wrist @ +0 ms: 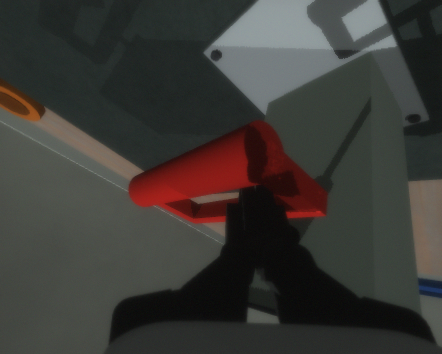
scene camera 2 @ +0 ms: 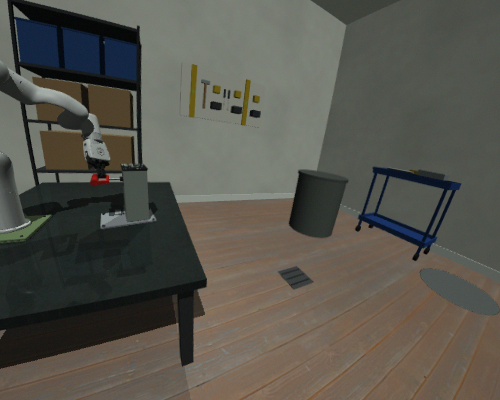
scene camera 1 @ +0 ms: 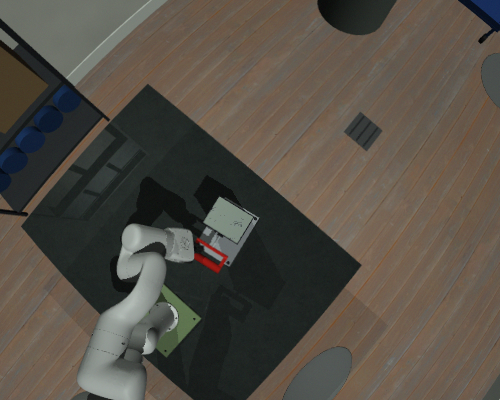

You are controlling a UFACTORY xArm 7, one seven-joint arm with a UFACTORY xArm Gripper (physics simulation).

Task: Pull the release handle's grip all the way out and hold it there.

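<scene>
The release handle's red grip is a rectangular frame with a thick round bar on its outer side. It stands out from the upright grey-green housing, with a thin rod between them in scene camera 2. The housing stands on a light grey base plate. My gripper is shut with nothing between its fingers. In the wrist view its dark fingertips overlap the frame's opening, close behind the round bar; contact is hard to tell.
The dark table bears the housing and my arm's green mounting plate. A shelf rack stands behind the table. A round bin and a blue cart stand on the floor away from it.
</scene>
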